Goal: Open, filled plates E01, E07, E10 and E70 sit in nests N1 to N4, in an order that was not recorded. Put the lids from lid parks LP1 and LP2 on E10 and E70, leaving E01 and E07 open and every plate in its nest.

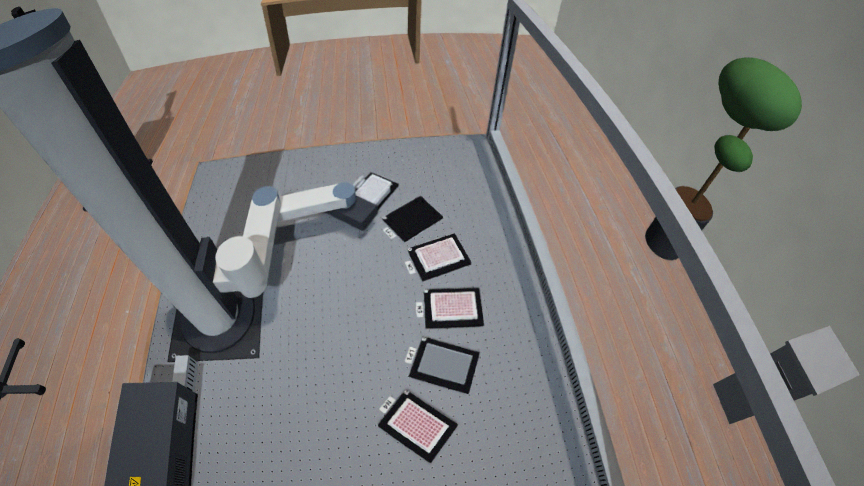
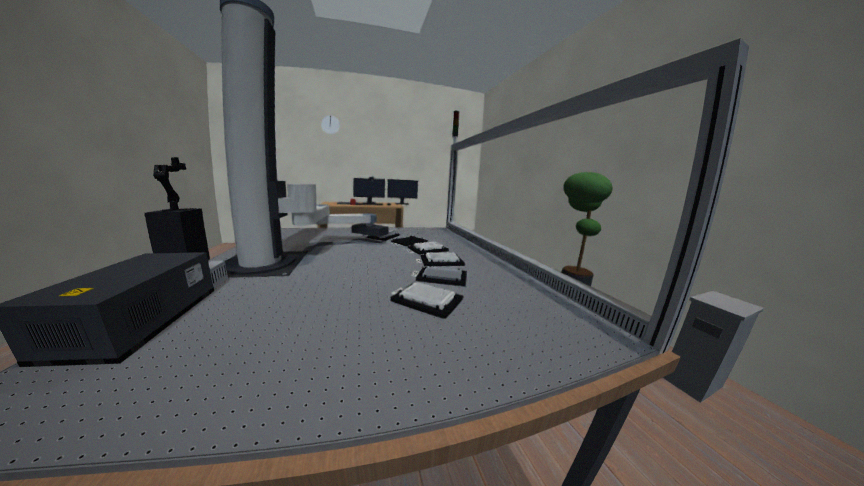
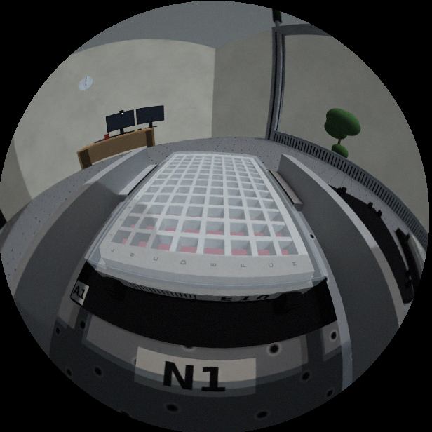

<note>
In view: my gripper [image 1: 375,183], a dark control box [image 2: 99,309], a lid park LP2 [image 1: 415,217] and a nest N1 [image 3: 192,322].
</note>
